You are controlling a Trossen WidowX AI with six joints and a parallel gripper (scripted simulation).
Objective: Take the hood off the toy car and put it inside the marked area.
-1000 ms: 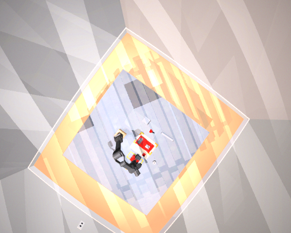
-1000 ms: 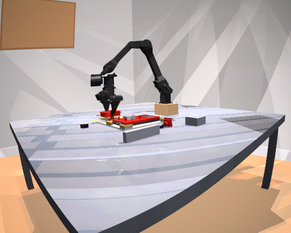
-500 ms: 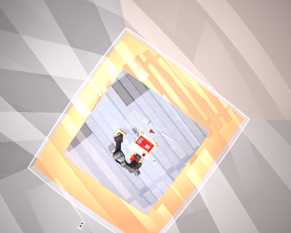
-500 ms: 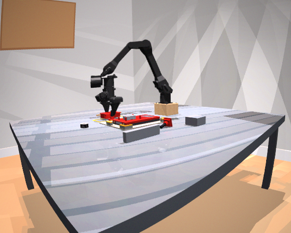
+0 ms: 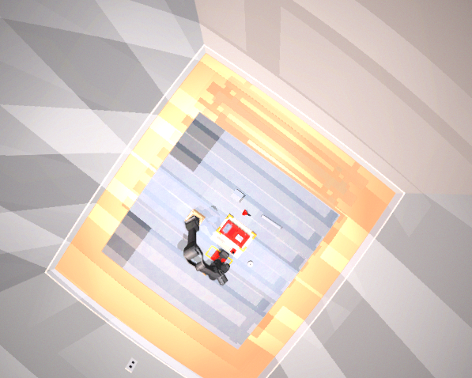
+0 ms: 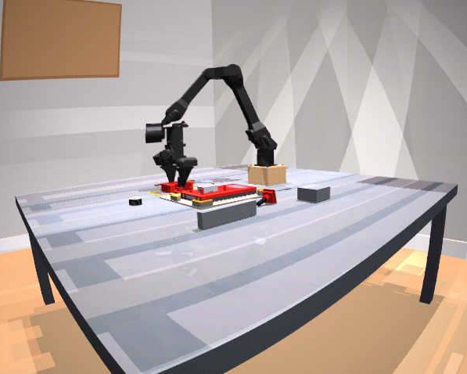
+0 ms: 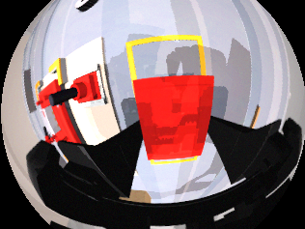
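Right now my gripper tip is right at the hood. Also, from my gripper tip: black wheel (220 mm ahead, 70 mm to the left); long grey bar (200 mm ahead, 420 mm to the left); thin wooden stick (110 mm behind, 140 mm to the right, 10 mm below).
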